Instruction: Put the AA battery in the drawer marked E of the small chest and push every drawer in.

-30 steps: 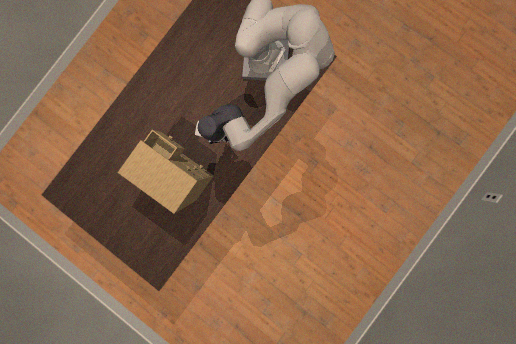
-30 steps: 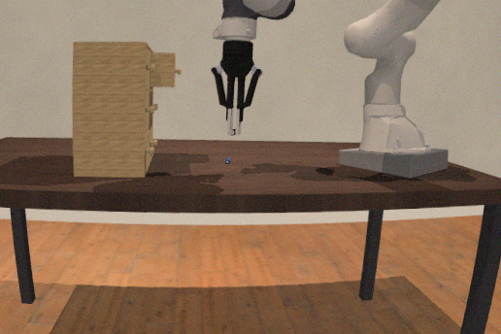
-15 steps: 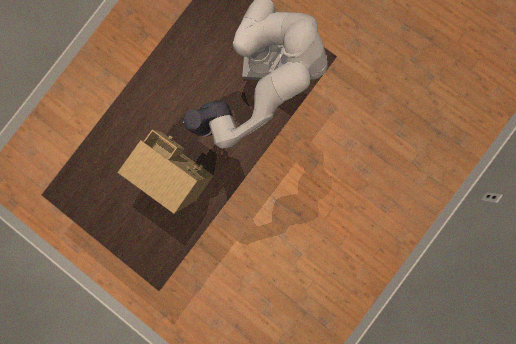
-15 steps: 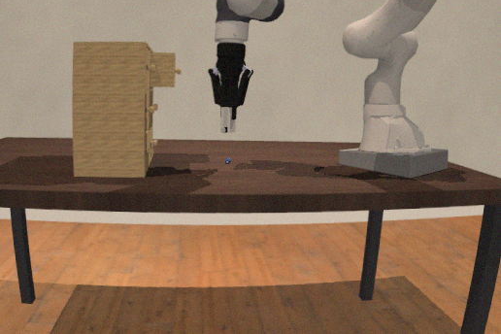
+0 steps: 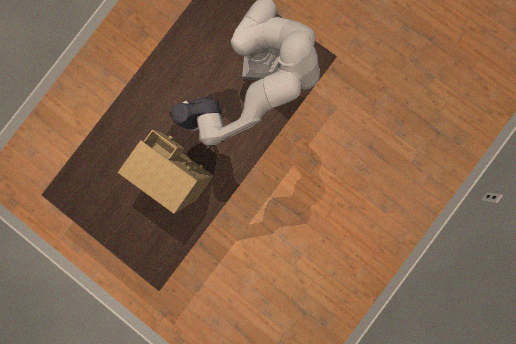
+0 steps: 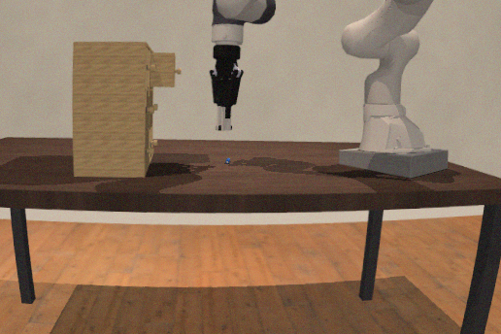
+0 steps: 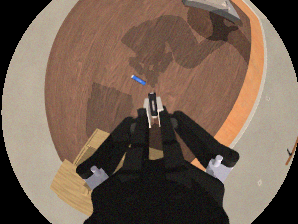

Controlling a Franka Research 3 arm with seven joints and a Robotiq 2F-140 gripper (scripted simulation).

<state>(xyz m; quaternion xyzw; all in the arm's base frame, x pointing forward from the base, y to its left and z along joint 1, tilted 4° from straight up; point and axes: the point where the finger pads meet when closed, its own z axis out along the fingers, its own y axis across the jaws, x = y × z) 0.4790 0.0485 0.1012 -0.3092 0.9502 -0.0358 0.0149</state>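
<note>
Right now my hand is 13 cm above the blue object, 5 cm to the left of it and 1 cm past it. From my hand the other things lie so: AA battery (3 cm below).
</note>
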